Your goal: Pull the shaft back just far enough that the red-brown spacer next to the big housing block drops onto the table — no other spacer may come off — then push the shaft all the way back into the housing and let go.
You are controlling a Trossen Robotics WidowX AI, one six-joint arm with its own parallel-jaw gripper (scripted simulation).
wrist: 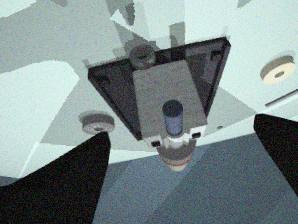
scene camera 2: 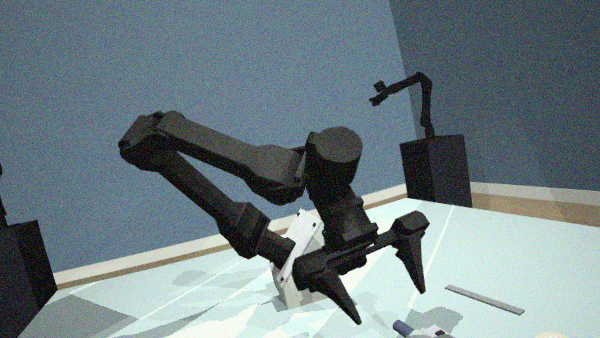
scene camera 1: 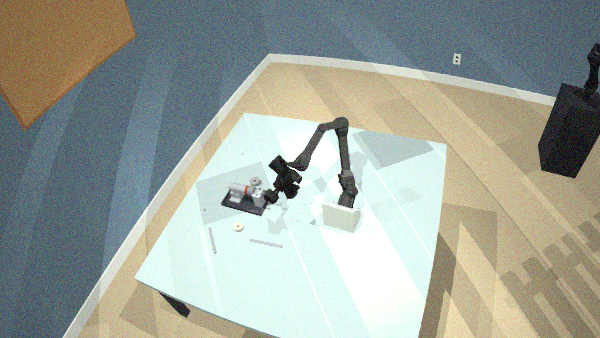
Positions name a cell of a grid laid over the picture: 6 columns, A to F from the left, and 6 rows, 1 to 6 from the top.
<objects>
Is the gripper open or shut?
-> Open.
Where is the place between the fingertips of the gripper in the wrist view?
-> D4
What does the gripper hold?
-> Nothing.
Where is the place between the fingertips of the gripper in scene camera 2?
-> At D6
</objects>
